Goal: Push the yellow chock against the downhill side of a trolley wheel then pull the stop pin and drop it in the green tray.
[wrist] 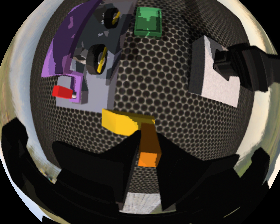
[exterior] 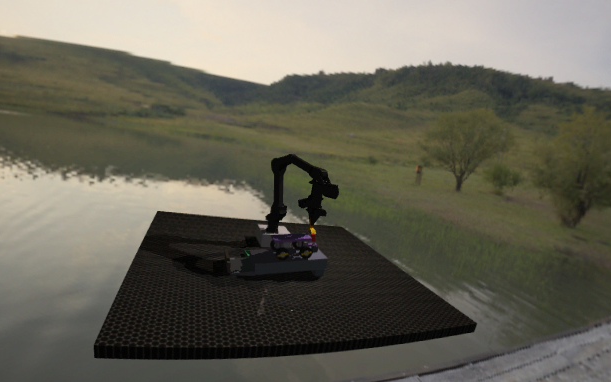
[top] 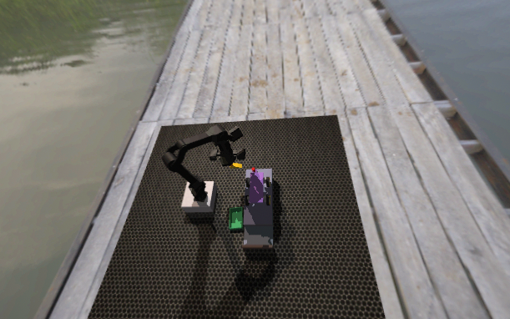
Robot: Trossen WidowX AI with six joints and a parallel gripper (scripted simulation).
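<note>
My gripper tip is 20 mm short of the yellow chock and 10 mm above it. Round my gripper tip: red-headed stop pin (130 mm ahead, 40 mm below); then purple trolley (170 mm ahead, 110 mm to the right, 60 mm below); then grey ramp (170 mm ahead, 110 mm to the right, 130 mm below).
</note>
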